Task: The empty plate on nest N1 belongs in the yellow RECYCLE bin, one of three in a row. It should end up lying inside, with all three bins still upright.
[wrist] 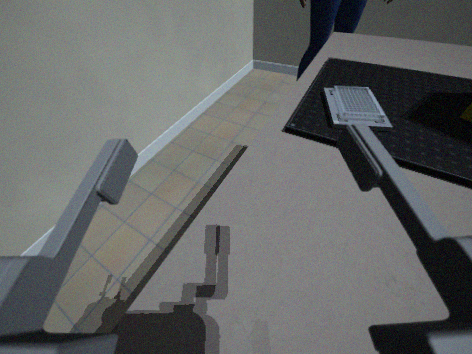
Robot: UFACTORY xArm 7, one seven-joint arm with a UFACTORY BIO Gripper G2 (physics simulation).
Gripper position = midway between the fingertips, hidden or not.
I see my gripper (234,139) and a plate (353,103).
